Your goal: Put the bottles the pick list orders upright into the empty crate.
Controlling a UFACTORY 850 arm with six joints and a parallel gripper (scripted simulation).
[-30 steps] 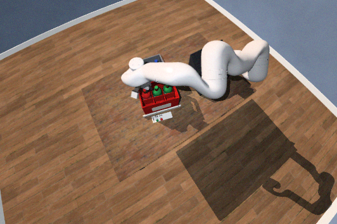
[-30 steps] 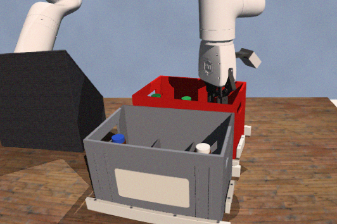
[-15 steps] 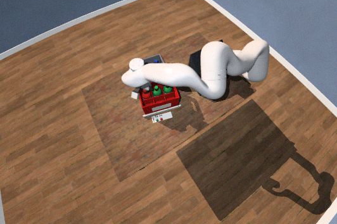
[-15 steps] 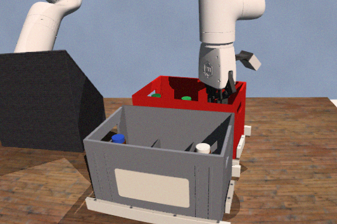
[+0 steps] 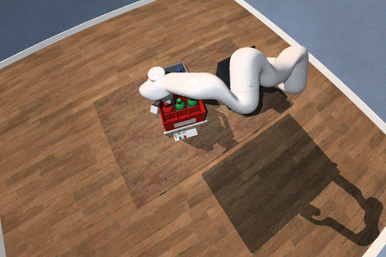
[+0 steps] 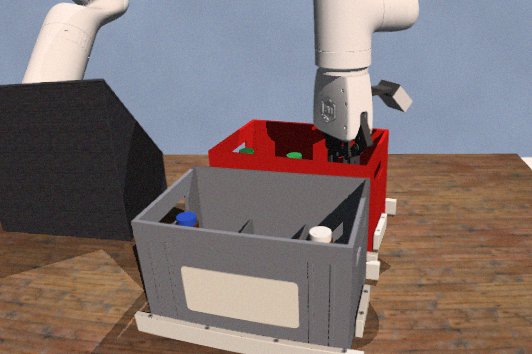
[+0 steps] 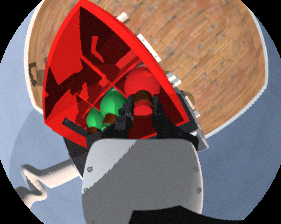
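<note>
My hand is 7 cm above the red-capped bottle. Also, from my hand: grey crate (13 cm behind, 15 cm to the right, 8 cm below); then red crate (6 cm behind, 8 cm to the left, 8 cm below); then green-capped bottle (8 cm behind, 4 cm to the left, 7 cm below).
</note>
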